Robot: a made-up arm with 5 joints.
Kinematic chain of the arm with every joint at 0, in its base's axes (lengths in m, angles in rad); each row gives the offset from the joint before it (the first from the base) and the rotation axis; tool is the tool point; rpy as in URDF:
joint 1: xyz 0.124 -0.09 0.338 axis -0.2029 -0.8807 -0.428
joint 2: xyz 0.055 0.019 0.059 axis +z
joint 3: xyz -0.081 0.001 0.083 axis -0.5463 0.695 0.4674
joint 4: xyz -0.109 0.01 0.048 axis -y
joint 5: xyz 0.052 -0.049 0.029 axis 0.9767 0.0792 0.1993
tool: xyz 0.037 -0.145 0.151 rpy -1.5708 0 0
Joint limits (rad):
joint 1: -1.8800..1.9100
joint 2: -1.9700..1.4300
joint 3: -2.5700..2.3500
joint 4: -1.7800..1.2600
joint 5: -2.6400..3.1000
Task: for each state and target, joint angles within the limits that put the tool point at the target. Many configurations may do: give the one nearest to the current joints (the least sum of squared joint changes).
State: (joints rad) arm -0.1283 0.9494 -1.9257 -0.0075 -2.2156
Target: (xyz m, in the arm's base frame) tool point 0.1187 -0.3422 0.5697
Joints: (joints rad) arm -0.3237 1.2358 -2.1601 -0.0406 -1.8508
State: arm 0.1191 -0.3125 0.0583 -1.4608 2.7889
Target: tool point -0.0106 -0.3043 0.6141
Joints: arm -0.4786 0.2194 0.5635 -1.7403 2.4261
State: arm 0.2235 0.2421 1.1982 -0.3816 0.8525
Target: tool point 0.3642 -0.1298 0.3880
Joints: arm -0.5524 0.2545 1.5383 -0.0865 1.3020
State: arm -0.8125 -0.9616 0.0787 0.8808 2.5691
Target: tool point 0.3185 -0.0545 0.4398
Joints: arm -0.8320 -0.9678 0.0697 0.9368 2.5531
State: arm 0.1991 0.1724 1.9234 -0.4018 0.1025
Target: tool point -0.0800 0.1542 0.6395
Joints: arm 1.1722 0.4030 1.1423 0.2821 -0.2767
